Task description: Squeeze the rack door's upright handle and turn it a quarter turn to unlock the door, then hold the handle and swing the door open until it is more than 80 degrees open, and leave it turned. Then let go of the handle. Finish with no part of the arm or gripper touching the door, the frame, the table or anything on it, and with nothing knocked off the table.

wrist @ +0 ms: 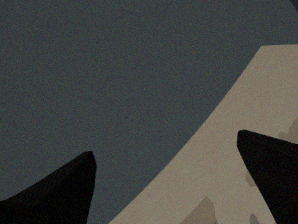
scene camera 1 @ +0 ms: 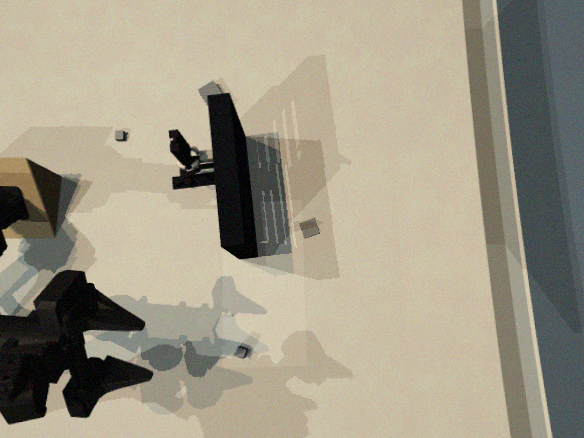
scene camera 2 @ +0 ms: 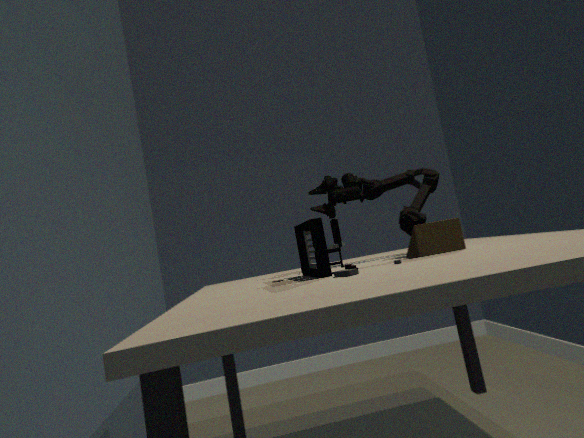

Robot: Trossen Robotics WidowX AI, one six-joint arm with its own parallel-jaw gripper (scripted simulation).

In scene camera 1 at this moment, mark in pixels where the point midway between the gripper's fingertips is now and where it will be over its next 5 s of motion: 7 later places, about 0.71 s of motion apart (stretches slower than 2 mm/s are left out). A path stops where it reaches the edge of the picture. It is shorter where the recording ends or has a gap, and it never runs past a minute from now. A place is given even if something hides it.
My gripper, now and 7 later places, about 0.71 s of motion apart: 148, 352; 194, 286; 209, 210; 193, 164; 170, 137; 173, 138; 180, 146; 182, 149
